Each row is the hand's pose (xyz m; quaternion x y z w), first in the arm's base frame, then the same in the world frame.
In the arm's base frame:
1: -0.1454 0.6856 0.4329 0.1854 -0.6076 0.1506 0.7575
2: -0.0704 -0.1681 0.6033 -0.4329 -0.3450 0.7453 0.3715
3: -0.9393 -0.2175 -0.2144 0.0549 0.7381 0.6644 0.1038
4: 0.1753 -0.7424 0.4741 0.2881 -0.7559 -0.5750 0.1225
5: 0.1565 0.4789 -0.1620 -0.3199 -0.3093 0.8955 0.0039
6: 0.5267 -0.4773 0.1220 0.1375 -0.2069 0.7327 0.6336
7: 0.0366 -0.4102 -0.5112 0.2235 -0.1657 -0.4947 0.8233
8: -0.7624 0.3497 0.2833 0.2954 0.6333 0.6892 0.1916
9: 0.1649 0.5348 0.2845 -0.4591 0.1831 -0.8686 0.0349
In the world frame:
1: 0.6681 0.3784 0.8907 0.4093 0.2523 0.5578 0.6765
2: 1.4278 0.4194 0.4609 -0.3341 0.0943 -0.9247 0.1563
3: 1.5247 -0.6851 0.9044 0.0739 -0.6028 -0.2361 0.7585
4: 1.7792 0.3128 -0.0607 0.2694 -0.2567 -0.2390 0.8968
5: 0.5228 -0.0577 0.3648 -0.5256 0.1832 -0.7060 0.4379
6: 1.2950 0.1926 -0.3231 0.4876 0.4733 0.7334 0.0198
7: 1.2091 -0.5677 -0.0776 -0.2175 0.4180 0.1571 0.8679
8: 1.1427 -0.0724 1.1863 -0.1125 -0.7506 -0.1884 0.6233
9: 0.6257 0.3527 0.5184 -0.8446 -0.3353 -0.2072 0.3624

